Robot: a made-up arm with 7 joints. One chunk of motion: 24 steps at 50 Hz.
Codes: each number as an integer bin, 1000 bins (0 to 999) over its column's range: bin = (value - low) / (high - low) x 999, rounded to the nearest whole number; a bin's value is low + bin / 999 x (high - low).
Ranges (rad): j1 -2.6..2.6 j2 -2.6..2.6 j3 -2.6..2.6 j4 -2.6..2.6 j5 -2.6..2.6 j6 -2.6..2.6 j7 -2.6..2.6
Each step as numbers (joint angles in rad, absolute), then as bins.
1 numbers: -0.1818 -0.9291 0.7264 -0.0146 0.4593 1.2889 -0.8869
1 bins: 465 321 639 497 588 747 329
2 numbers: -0.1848 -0.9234 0.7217 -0.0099 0.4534 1.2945 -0.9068
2 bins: 464 322 638 498 587 748 325
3 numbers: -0.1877 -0.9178 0.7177 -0.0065 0.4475 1.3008 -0.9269
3 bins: 463 323 637 498 585 749 321
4 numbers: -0.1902 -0.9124 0.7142 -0.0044 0.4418 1.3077 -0.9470
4 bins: 463 324 637 499 584 751 318
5 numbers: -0.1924 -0.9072 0.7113 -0.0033 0.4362 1.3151 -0.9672
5 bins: 463 325 636 499 583 752 314
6 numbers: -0.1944 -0.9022 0.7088 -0.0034 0.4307 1.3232 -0.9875
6 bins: 462 326 636 499 582 754 310
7 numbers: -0.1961 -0.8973 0.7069 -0.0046 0.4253 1.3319 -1.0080
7 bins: 462 327 635 499 581 755 306
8 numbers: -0.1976 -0.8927 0.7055 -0.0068 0.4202 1.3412 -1.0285
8 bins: 462 328 635 498 580 757 302
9 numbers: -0.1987 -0.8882 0.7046 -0.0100 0.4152 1.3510 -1.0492
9 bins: 461 329 635 498 579 759 298
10 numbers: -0.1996 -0.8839 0.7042 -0.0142 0.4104 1.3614 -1.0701
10 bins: 461 330 635 497 578 761 294
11 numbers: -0.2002 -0.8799 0.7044 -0.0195 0.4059 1.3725 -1.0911
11 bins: 461 330 635 496 577 763 290
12 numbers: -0.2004 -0.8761 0.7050 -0.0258 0.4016 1.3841 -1.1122
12 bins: 461 331 635 495 577 765 286
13 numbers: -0.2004 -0.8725 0.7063 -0.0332 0.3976 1.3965 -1.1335
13 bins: 461 332 635 493 576 768 282
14 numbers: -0.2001 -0.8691 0.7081 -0.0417 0.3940 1.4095 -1.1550
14 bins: 461 333 636 491 575 770 278
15 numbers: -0.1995 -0.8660 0.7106 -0.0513 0.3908 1.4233 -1.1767
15 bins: 461 333 636 490 575 773 273
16 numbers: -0.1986 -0.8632 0.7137 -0.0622 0.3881 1.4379 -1.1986
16 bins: 461 334 637 488 574 776 269
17 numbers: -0.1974 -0.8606 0.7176 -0.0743 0.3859 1.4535 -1.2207
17 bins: 462 334 637 485 574 779 265
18 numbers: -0.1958 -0.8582 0.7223 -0.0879 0.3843 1.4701 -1.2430
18 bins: 462 335 638 483 573 782 261
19 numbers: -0.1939 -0.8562 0.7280 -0.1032 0.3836 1.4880 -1.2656
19 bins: 462 335 639 480 573 785 256
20 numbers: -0.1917 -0.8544 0.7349 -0.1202 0.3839 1.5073 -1.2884
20 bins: 463 335 641 476 573 789 252
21 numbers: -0.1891 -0.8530 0.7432 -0.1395 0.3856 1.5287 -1.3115
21 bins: 463 336 642 473 574 793 248
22 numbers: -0.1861 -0.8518 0.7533 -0.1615 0.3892 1.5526 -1.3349
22 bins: 464 336 644 468 574 798 243
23 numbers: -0.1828 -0.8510 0.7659 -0.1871 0.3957 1.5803 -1.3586
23 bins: 464 336 647 464 576 803 238
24 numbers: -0.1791 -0.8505 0.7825 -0.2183 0.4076 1.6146 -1.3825
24 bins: 465 336 650 458 578 810 234
